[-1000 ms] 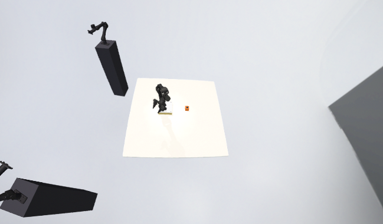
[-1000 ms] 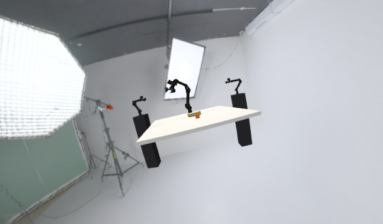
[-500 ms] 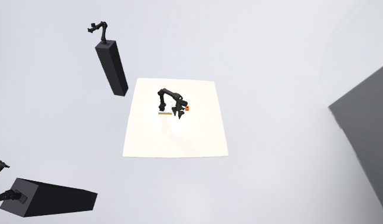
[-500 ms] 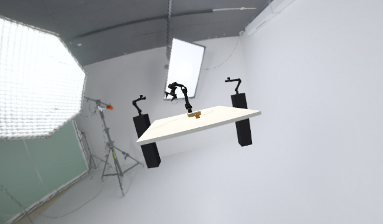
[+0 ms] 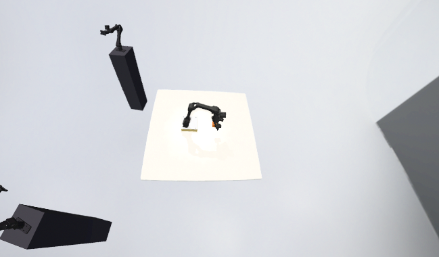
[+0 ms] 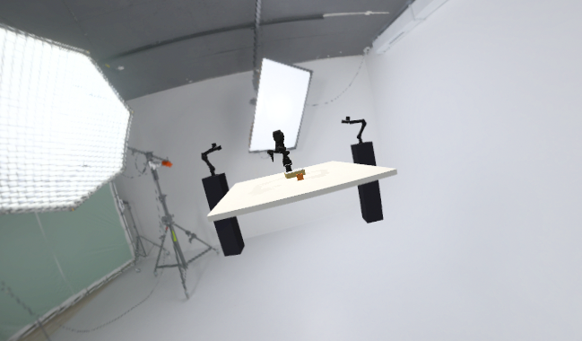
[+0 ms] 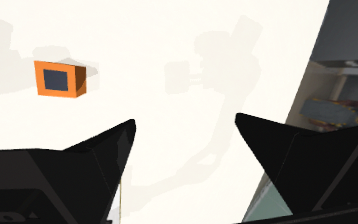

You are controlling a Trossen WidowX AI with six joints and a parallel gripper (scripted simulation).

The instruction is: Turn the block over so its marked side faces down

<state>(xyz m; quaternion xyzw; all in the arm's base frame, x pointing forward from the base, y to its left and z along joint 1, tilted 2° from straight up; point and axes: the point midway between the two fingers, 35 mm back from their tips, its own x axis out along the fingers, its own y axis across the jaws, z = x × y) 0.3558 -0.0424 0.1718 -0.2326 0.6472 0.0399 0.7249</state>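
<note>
Right now my gripper tip is 160 mm to the right of the orange block, 160 mm above it and 20 mm past it.
</note>
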